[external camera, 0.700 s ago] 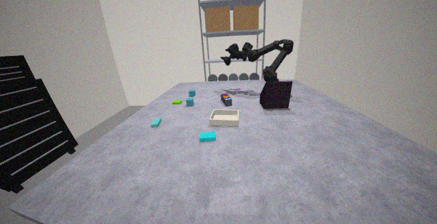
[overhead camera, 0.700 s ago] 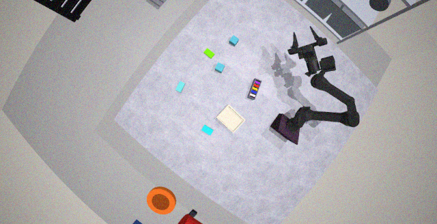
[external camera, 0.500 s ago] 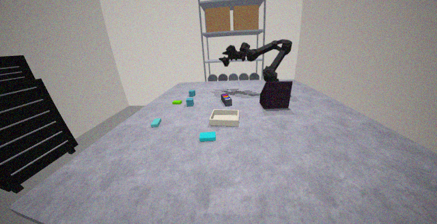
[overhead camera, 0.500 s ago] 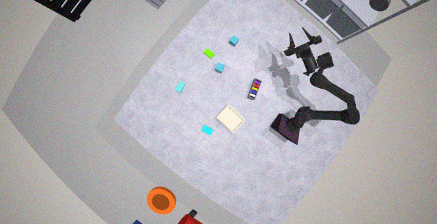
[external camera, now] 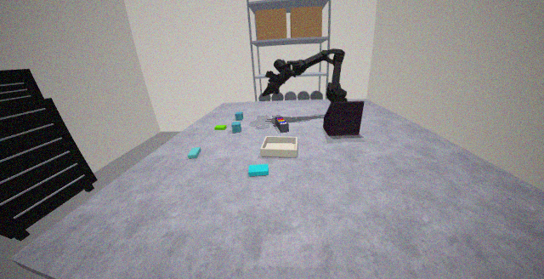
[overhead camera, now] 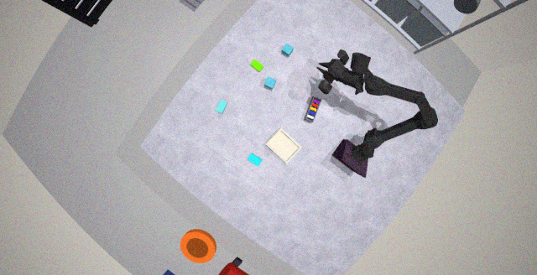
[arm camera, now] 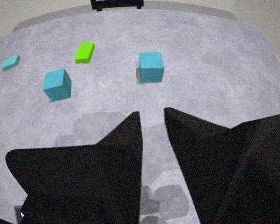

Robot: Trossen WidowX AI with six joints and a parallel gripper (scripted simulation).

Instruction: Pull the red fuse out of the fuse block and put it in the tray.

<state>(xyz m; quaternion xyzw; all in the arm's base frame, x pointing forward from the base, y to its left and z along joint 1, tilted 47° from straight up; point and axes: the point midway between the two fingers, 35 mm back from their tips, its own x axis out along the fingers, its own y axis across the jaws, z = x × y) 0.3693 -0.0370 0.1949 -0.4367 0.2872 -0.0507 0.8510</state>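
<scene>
The red fuse is 120 mm to the left of my gripper tip, 120 mm below it and 110 mm behind it. Round my gripper tip: cyan block: 490 mm to the left, 140 mm below, 70 mm behind; then cream tray: 350 mm to the left, 140 mm below, 130 mm behind.
</scene>
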